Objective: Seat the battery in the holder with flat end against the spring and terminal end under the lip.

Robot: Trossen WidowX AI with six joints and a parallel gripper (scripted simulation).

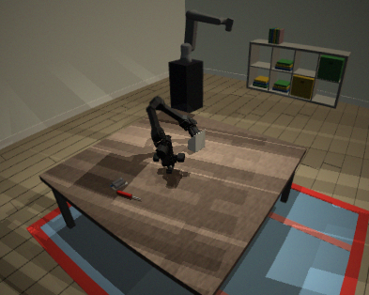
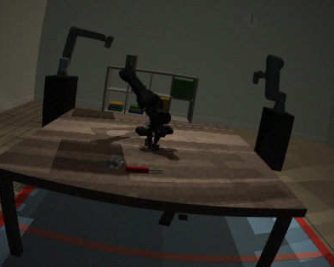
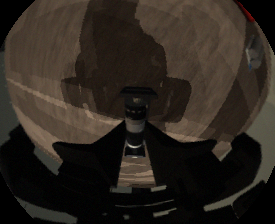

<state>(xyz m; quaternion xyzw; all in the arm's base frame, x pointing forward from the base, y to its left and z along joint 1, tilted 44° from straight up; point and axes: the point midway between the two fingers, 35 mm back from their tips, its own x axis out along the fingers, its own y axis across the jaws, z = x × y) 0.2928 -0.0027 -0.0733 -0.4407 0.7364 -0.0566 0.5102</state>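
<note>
Right now the battery is 1 cm above my gripper tip. Also, from my gripper tip: red-handled screwdriver (33 cm ahead, 3 cm to the left).
</note>
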